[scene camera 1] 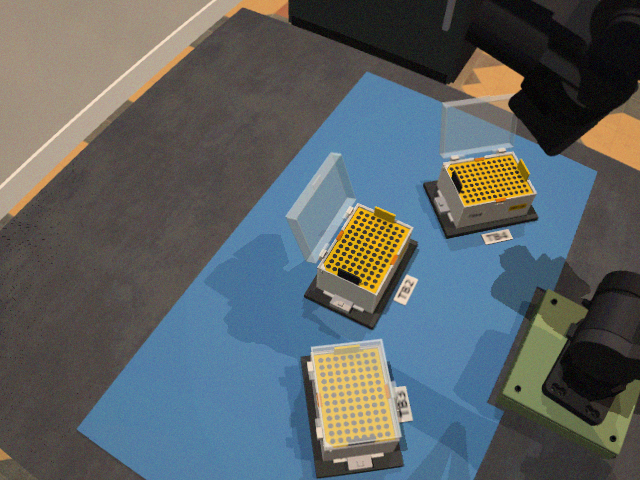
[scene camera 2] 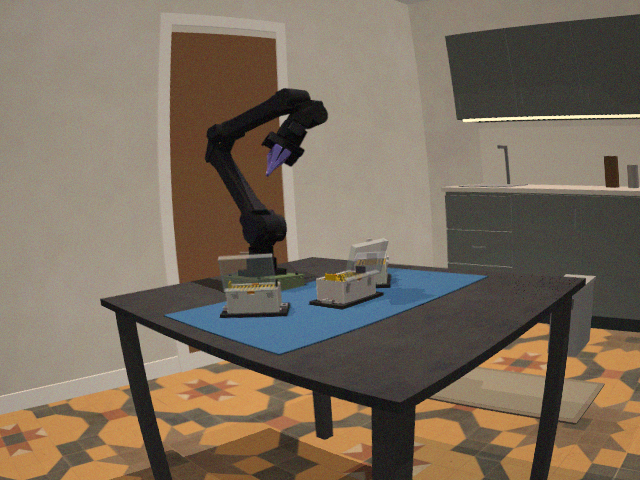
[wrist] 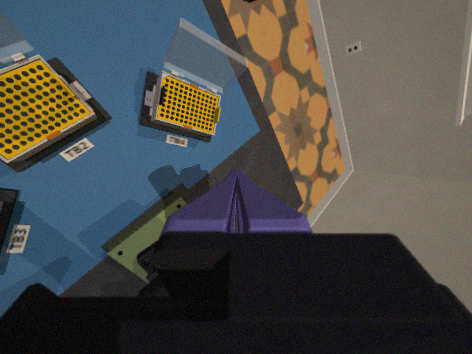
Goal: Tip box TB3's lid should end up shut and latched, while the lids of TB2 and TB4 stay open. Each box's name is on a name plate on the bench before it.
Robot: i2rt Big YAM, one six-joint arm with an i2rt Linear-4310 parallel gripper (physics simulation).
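Frame: origin at the arm's base, x ahead, y left, z up, level; millimetres.
Where they show: gripper, between the fingertips: [scene camera 2: 267, 175] [wrist: 236, 177]; arm's base, origin of its link: [scene camera 1: 586, 372].
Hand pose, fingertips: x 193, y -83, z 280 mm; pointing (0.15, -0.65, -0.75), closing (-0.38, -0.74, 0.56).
Each offset is from my fingertips to the centre of the thing. "spot": to the spot under its first point. Level surfaces: height alone.
Box TB3 @(dx +24, dy +285, dz -274 mm) [scene camera 1: 354, 397] [scene camera 2: 385, 277] has its clear lid down flat over the yellow rack; whether the latch is caught I cannot tell. In the wrist view a corner of its dark base shows beside its name plate @(spot: dx -16, dy +247, dz -311 mm) [wrist: 19, 239]. Box TB2 @(dx +137, dy +114, dz -248 mm) [scene camera 1: 367, 248] [scene camera 2: 343, 290] [wrist: 35, 105] has its lid @(spot: dx +207, dy +118, dz -218 mm) [scene camera 1: 323, 206] standing open, leaning back. Box TB4 @(dx +58, dy -100, dz -248 mm) [scene camera 1: 488, 180] [scene camera 2: 253, 302] [wrist: 187, 105] has its lid [scene camera 1: 478, 126] [scene camera 2: 245, 266] [wrist: 205, 55] standing open. My gripper [scene camera 2: 267, 174] [wrist: 236, 177] is shut and empty, high above the bench, away from the boxes; its fingertips are hidden in scene camera 1.
The boxes stand on a blue mat @(dz -313 mm) [scene camera 1: 170, 372] [scene camera 2: 279, 341] on the dark table @(dz -316 mm) [scene camera 1: 129, 118] [scene camera 2: 413, 356]. The arm's green base plate [scene camera 1: 532, 361] [wrist: 130, 250] is at the table's side, near TB4 and TB3. The forearm and wrist hang over the table edge beyond TB4's lid in scene camera 1.
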